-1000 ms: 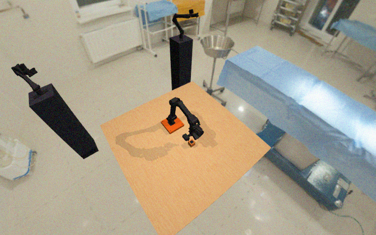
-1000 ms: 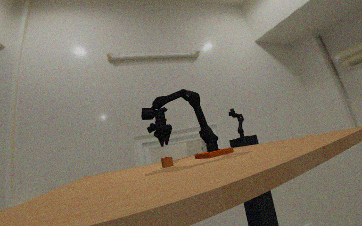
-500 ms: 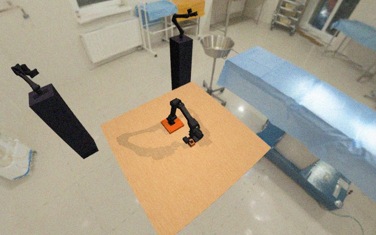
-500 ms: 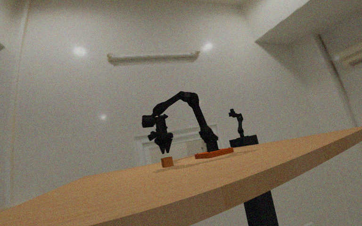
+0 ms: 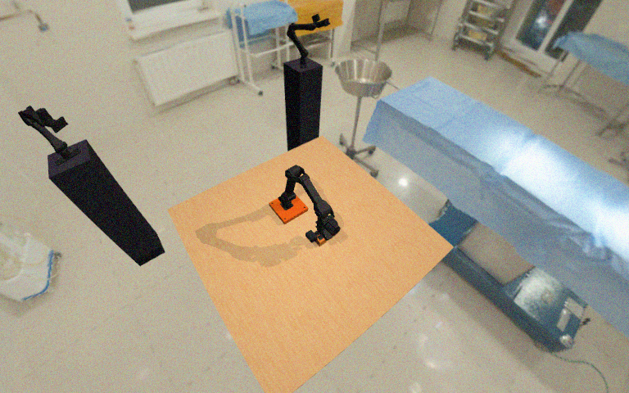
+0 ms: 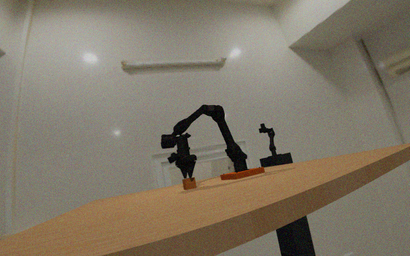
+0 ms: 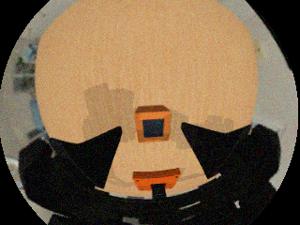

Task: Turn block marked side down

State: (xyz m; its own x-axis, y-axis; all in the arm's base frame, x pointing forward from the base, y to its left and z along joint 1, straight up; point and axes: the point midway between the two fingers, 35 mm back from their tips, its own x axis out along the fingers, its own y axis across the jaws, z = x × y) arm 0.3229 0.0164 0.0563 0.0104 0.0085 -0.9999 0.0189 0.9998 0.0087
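Right now the orange block is 1 cm below my gripper tip.
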